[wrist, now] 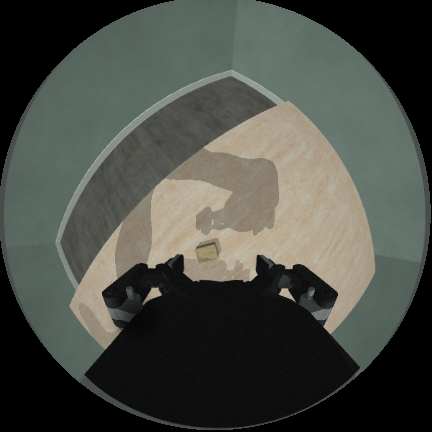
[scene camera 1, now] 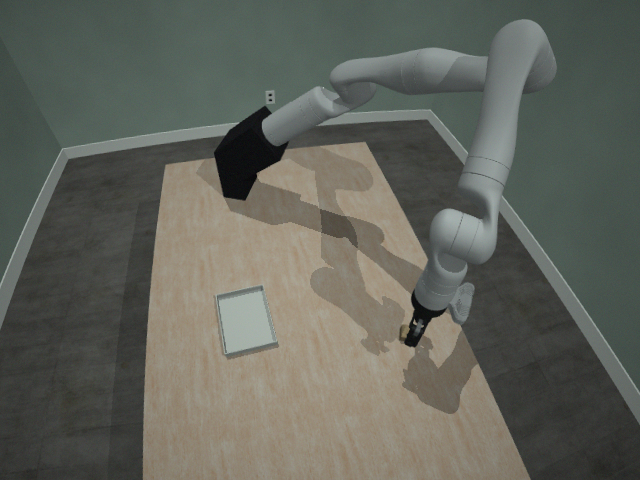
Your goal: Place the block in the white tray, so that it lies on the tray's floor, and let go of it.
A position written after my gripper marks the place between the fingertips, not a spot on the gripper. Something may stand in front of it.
my gripper: wrist 219, 263; scene camera 1 414, 327
white tray: scene camera 1 246, 325; not seen in the wrist view (hidden by my gripper)
